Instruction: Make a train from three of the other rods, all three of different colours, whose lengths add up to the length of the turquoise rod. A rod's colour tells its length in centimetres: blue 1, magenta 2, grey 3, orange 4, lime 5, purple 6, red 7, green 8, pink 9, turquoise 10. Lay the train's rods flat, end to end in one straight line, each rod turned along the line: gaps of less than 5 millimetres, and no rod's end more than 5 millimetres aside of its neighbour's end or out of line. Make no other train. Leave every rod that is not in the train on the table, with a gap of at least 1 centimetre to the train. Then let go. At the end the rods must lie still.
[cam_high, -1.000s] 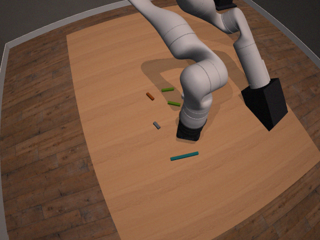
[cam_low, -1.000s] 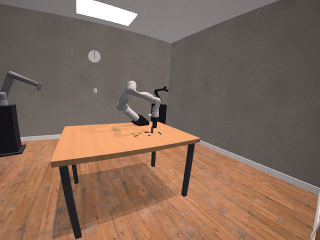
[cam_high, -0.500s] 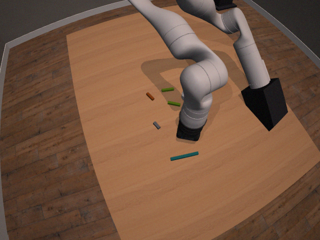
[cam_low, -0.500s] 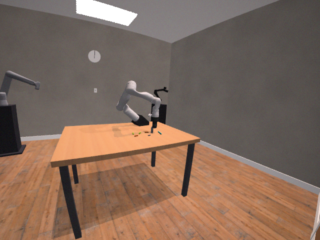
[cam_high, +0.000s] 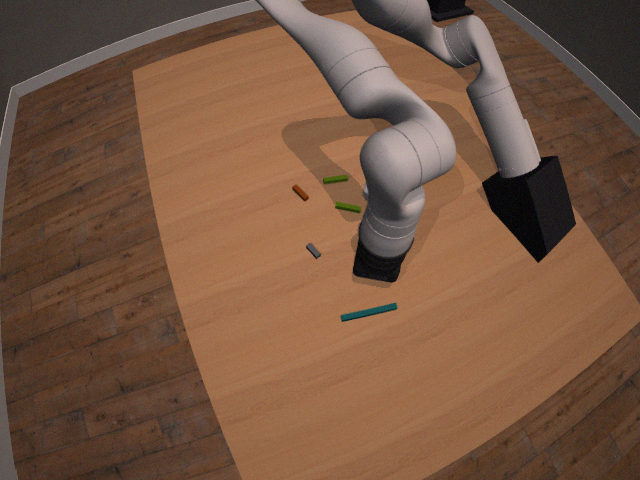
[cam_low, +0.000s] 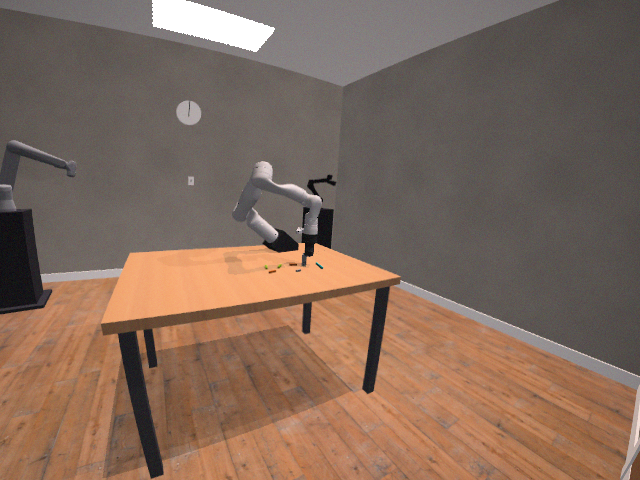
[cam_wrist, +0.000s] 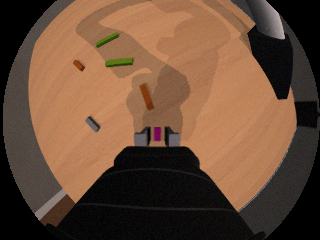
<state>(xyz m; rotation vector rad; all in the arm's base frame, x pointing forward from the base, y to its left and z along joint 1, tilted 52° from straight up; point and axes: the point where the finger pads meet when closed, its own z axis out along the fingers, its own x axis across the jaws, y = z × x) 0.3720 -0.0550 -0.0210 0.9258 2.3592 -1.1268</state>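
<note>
The magenta rod lies 1 cm below my hand. Also, from my hand: turquoise rod: 6 cm to the left, 5 cm ahead, 1 cm below; grey rod: 9 cm to the right, 7 cm ahead, 1 cm below.
</note>
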